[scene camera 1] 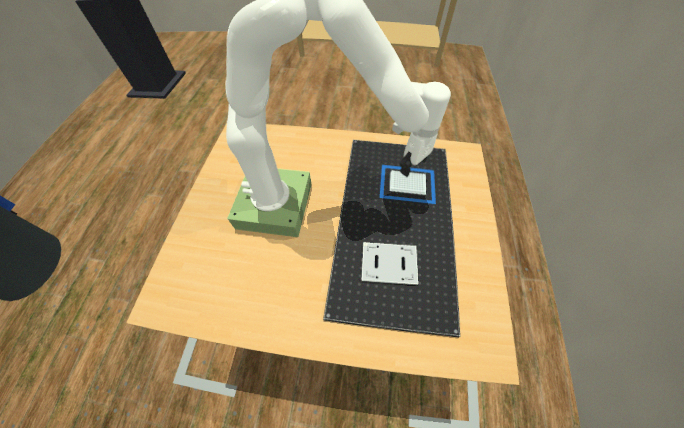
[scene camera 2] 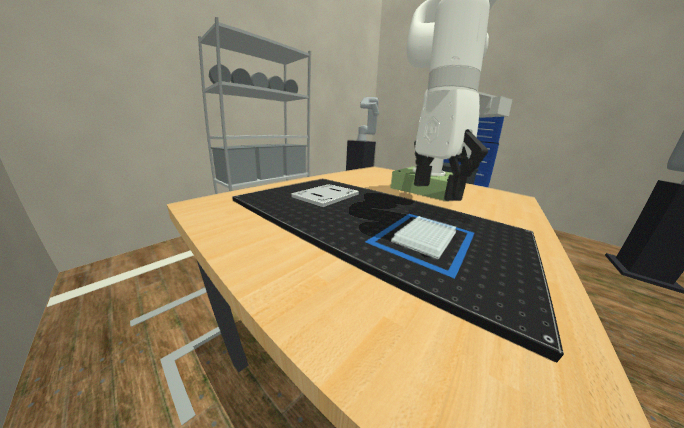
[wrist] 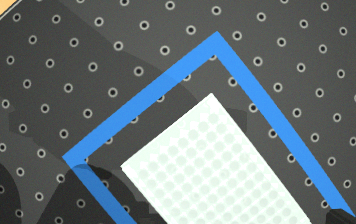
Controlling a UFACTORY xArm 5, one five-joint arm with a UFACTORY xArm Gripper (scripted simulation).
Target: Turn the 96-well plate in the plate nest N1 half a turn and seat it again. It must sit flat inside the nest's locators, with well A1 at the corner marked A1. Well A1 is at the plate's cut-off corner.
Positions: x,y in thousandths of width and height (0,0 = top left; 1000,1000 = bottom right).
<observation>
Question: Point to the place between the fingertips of my gripper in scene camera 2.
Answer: At 637,450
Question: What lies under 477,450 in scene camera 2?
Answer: A plate nest.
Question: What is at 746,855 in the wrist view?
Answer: A white 96-well plate.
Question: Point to a white 96-well plate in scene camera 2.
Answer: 628,555
</observation>
